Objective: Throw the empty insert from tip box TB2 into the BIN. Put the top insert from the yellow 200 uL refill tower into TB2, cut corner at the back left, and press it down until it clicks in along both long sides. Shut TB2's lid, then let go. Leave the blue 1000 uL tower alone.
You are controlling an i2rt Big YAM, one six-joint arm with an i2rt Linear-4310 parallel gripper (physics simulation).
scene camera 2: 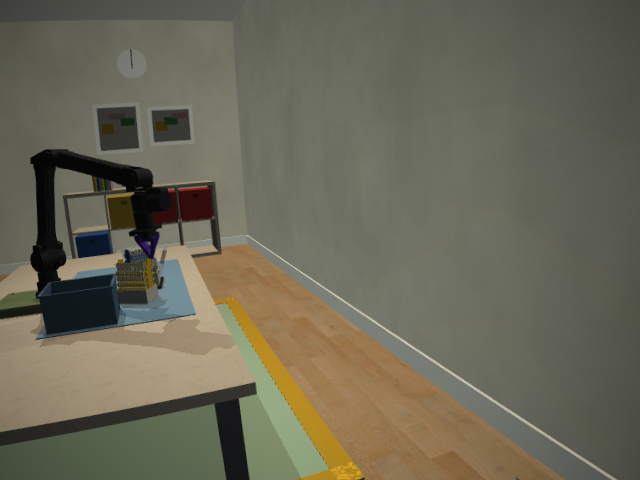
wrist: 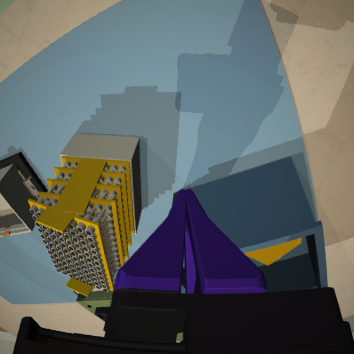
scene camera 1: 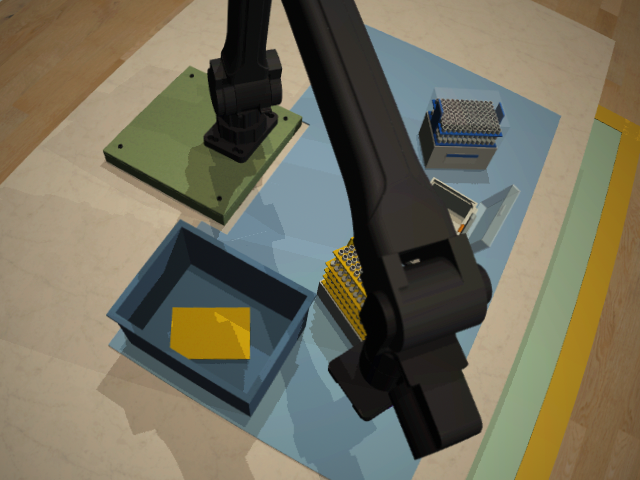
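My gripper point(scene camera 2: 150, 256) point(wrist: 184, 197) is shut and empty, above and beside the yellow 200 uL refill tower point(scene camera 1: 338, 289) point(scene camera 2: 135, 279) point(wrist: 82, 185), on its BIN side in the wrist view. The tower stands with several stacked yellow inserts full of tips; the arm covers part of it in scene camera 1. TB2 point(scene camera 1: 471, 210) stands open, its clear lid point(scene camera 1: 496, 219) tilted back; its near part is hidden by the arm. A yellow insert point(scene camera 1: 206, 335) point(wrist: 277, 251) lies in the dark blue BIN point(scene camera 1: 191, 376) point(scene camera 2: 82, 310) point(wrist: 250, 200).
The blue 1000 uL tower point(scene camera 1: 460, 157) stands beyond TB2 at the mat's back right. The arm's base sits on a green plate point(scene camera 1: 160, 134) point(scene camera 2: 20, 303). The BIN's raised walls stand close beside the yellow tower.
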